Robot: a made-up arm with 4 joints. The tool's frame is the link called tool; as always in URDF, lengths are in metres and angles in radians. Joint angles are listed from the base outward.
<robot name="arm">
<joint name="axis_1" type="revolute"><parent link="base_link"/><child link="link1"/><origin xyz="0 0 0.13" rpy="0 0 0"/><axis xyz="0 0 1"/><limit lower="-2.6" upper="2.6"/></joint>
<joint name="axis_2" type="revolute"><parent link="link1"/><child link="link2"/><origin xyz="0.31 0.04 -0.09" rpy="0 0 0"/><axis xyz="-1 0 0"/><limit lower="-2.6" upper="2.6"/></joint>
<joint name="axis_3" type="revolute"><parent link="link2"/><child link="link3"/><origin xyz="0.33 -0.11 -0.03" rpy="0 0 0"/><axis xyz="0 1 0"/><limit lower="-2.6" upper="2.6"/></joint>
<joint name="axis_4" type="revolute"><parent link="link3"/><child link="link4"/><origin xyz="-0.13 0.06 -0.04" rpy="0 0 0"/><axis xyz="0 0 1"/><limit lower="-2.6" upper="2.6"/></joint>
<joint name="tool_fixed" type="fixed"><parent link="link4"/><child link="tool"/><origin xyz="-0.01 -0.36 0.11" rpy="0 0 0"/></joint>
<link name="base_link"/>
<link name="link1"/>
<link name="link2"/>
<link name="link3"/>
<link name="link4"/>
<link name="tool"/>
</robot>
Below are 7 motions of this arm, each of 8 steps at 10 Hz.
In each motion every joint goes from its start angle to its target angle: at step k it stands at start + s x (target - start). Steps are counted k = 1, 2, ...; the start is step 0. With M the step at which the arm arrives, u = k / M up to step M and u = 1 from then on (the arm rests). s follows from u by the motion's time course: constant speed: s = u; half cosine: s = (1 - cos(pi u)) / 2; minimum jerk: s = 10 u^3 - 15 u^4 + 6 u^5.
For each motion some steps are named. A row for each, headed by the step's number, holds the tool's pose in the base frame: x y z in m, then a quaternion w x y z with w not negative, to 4 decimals.
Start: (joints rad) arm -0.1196 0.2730 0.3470 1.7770
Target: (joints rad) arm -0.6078 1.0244 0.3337 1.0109
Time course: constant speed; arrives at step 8
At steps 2, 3, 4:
2: 0.8481 -0.2374 0.0270 0.7750 -0.0057 0.2799 0.5665
3: 0.8213 -0.3163 0.0525 0.8117 -0.0407 0.3130 0.4914
4: 0.7872 -0.3866 0.0839 0.8395 -0.0768 0.3443 0.4132

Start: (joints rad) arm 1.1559 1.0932 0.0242 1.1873
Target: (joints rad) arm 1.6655 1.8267 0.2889 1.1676
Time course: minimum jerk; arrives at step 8
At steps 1, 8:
1: 0.3483 0.7667 0.2288 0.3346 -0.5246 0.0181 0.7826
8: -0.1522 0.8383 0.2388 0.2055 -0.7808 -0.1077 0.5800

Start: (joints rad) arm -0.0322 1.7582 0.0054 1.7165
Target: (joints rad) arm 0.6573 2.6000 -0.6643 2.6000
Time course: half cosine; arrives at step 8
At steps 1, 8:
1: 0.8650 0.0774 0.0260 0.3963 -0.5031 0.5964 0.4839
8: 0.6003 0.2817 -0.1460 0.3283 0.5859 -0.7029 -0.2343

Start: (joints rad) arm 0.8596 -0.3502 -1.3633 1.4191
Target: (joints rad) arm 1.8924 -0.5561 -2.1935 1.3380
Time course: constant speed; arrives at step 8
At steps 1, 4, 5, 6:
1: 0.4457 0.4172 0.1825 0.3818 -0.0014 -0.6722 0.6344
4: 0.2500 0.4867 0.1386 0.2893 0.1406 -0.7569 0.5689
5: 0.1832 0.4948 0.1198 0.2664 0.1930 -0.7738 0.5414
6: 0.1167 0.4957 0.0995 0.2479 0.2466 -0.7847 0.5119

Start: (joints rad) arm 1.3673 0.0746 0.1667 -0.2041
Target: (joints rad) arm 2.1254 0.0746 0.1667 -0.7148
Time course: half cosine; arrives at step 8
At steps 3, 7, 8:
3: 0.3239 0.3986 0.1516 0.8124 -0.0898 0.0153 0.5759
7: 0.0902 0.3858 0.1637 0.7633 -0.0884 -0.0221 0.6396
8: 0.0777 0.3814 0.1642 0.7603 -0.0878 -0.0243 0.6432

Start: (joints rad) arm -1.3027 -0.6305 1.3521 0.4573
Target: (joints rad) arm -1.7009 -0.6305 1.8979 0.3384
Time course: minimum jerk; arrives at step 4
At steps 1, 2, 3, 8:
1: -0.0797 -0.7488 -0.2114 0.7398 0.6280 0.2011 -0.1340
2: -0.2020 -0.7255 -0.2149 0.6747 0.6854 0.2282 -0.1512
3: -0.3186 -0.6861 -0.2179 0.6068 0.7395 0.2471 -0.1545
8: -0.3478 -0.6733 -0.2188 0.5889 0.7529 0.2508 -0.1530

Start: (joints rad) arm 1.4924 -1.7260 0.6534 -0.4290
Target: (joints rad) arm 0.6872 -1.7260 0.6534 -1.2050
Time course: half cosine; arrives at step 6
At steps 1, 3, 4, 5, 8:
1: 0.1694 0.4214 -0.3528 0.4342 0.2420 0.7091 0.5001
3: 0.3290 0.2405 -0.2871 0.5769 0.2465 0.7076 0.3253
4: 0.3758 0.1236 -0.2352 0.6295 0.2490 0.7066 0.2057
5: 0.3906 0.0396 -0.1921 0.6526 0.2509 0.7060 0.1128
8: 0.3923 0.0099 -0.1755 0.6577 0.2516 0.7057 0.0781

